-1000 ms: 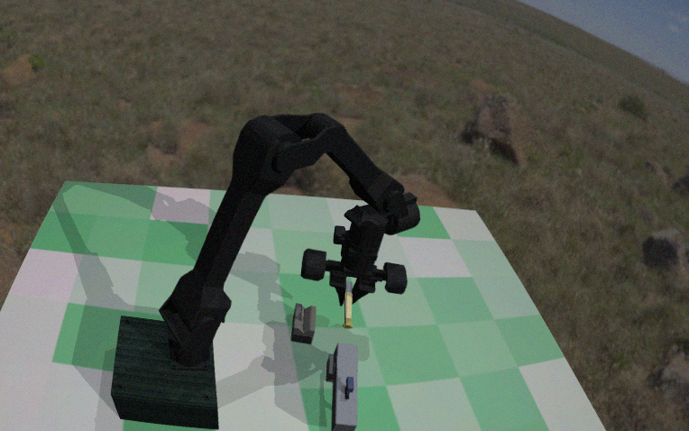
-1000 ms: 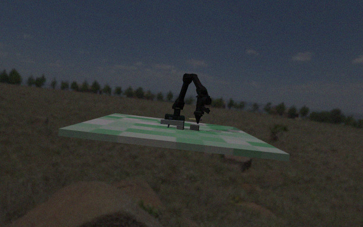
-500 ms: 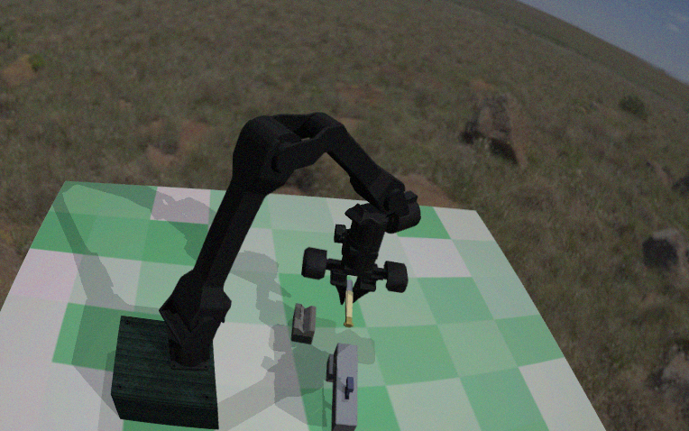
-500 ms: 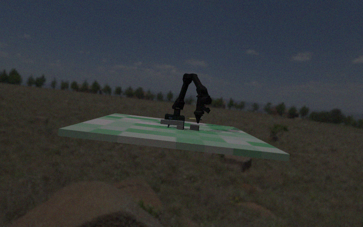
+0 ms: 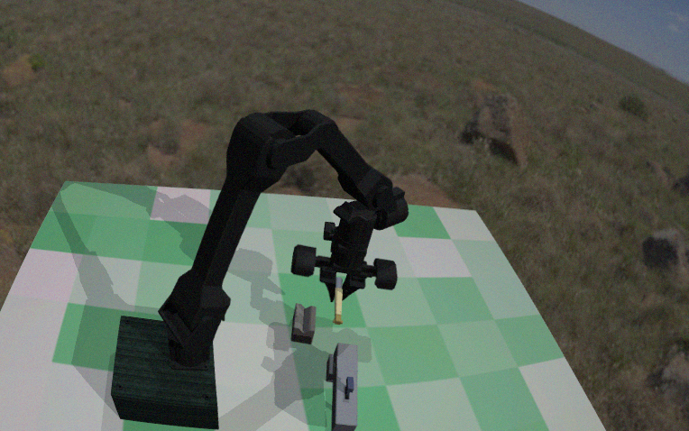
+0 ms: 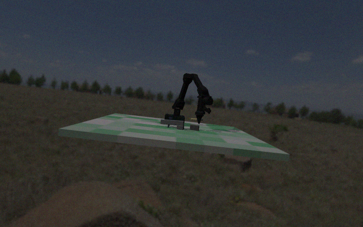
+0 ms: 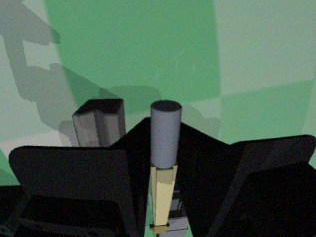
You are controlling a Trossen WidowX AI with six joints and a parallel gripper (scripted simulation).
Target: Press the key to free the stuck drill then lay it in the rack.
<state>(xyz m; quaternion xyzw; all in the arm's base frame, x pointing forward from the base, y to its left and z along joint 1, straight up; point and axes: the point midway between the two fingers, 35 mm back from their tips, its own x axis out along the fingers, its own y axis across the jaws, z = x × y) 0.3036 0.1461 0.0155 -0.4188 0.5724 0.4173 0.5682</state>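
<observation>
Now: gripper tip 60 mm past the rack, 40 mm above it and 20 mm to the left of it. The rest, counted from my gripper tip: blue key (220 mm to the right, 50 mm behind, 10 mm below); then drill (40 mm to the right, 30 mm above, 10 mm behind); then grey housing block (200 mm to the right, 40 mm behind, 20 mm below).
</observation>
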